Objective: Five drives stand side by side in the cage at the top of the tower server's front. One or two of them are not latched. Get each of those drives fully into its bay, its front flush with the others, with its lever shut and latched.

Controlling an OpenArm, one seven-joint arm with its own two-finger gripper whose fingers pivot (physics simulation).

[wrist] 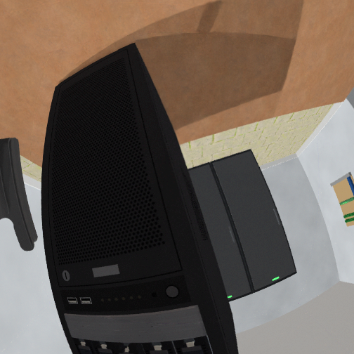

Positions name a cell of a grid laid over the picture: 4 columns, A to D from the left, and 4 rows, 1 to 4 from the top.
Labels:
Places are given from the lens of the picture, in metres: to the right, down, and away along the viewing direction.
black tower server (B3): -0.04, 0.05, 0.15

